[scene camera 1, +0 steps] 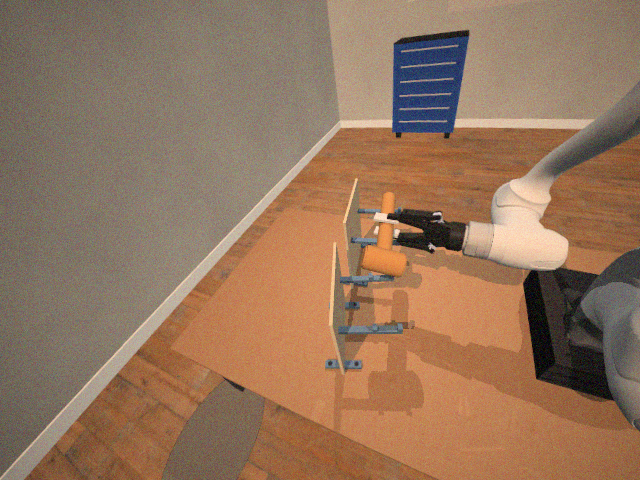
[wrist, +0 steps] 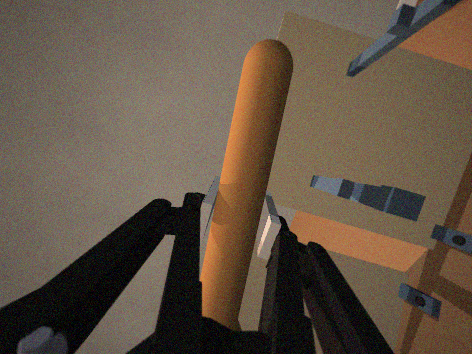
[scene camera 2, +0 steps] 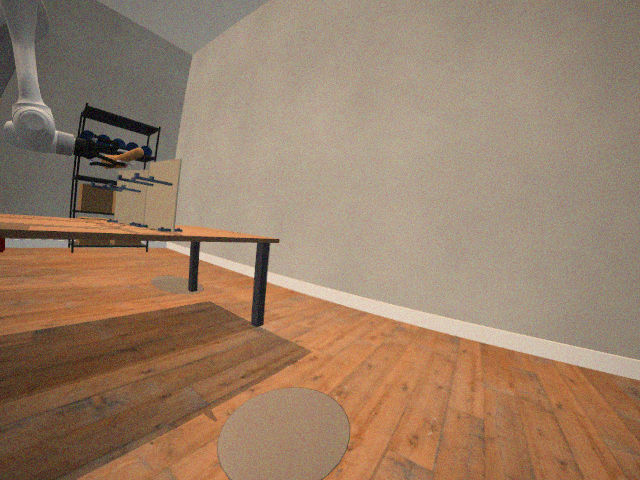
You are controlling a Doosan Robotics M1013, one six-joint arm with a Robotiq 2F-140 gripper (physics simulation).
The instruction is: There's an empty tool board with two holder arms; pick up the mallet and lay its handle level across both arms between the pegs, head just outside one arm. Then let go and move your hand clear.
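Pixels of known places: gripper, fingertip midpoint: (scene camera 1: 374, 223) (wrist: 239, 196); arm's base, link origin: (scene camera 1: 603, 326).
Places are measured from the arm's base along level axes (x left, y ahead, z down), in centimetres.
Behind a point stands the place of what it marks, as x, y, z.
Note:
The orange mallet (scene camera 1: 383, 259) @(18.9, 54.1, -23.0) (scene camera 2: 131, 155) @(-4.9, 59.5, -21.1) (wrist: 250, 135) @(-2.0, 58.3, -22.4) is off the table. My gripper (scene camera 1: 385, 225) @(4.9, 61.8, -21.5) (scene camera 2: 123, 159) @(4.9, 61.8, -21.5) (wrist: 239, 196) @(4.9, 61.8, -21.5) is shut on its handle. The handle's rounded end points away from scene camera 1; the head is at the near side of the fingers. In scene camera 2 the mallet shows above the holder arms. A tan board (scene camera 1: 352, 227) @(-0.5, 72.4, -12.7) (scene camera 2: 164, 198) @(-8.2, 74.6, -4.1) (wrist: 320, 120) @(-4.8, 73.7, -12.6) stands upright behind the mallet, with two blue holder arms, one (scene camera 1: 366, 210) @(-13.3, 72.6, -11.1) farther and one (scene camera 1: 363, 241) @(3.0, 66.8, -10.9) nearer in scene camera 1. The head does not show in the wrist view.
A second tan board (scene camera 1: 336, 310) @(31.4, 61.8, -13.3) with blue arms (scene camera 1: 364, 279) @(15.7, 61.1, -8.1) (scene camera 1: 369, 329) @(30.1, 53.4, -8.1) stands nearer scene camera 1. The table top (scene camera 1: 268, 289) @(22.7, 101.3, 10.4) (scene camera 2: 222, 235) @(-23.1, 98.4, 10.5) lies below. A blue cabinet (scene camera 1: 428, 87) and a black shelf rack (scene camera 2: 121, 120) stand in the background.

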